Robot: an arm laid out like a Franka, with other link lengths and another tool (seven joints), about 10 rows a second.
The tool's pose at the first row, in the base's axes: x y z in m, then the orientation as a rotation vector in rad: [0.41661 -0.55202 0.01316 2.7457 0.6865 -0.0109]
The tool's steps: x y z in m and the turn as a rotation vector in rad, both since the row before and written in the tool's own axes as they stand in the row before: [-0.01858 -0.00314 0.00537 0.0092 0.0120 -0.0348]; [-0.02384 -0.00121 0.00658 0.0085 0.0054 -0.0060]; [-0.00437 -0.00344 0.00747 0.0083 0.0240 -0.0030]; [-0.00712 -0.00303 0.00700 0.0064 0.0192 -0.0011]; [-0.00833 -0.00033 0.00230 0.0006 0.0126 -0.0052]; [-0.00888 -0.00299 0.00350 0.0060 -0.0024 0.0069]
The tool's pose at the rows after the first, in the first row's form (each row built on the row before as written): [0.39908 -0.55951 0.00864 2.7444 0.7392 -0.0053]; [0.37828 -0.57209 0.00392 2.7513 0.7506 -0.0023]; [0.37334 -0.57349 -0.00385 2.7627 0.7627 0.0271]; [0.36633 -0.57640 -0.01101 2.7719 0.7705 0.0511]; [0.35925 -0.58095 -0.01301 2.7726 0.7810 0.0674]; [0.35055 -0.58392 -0.01694 2.7806 0.7723 0.0631]
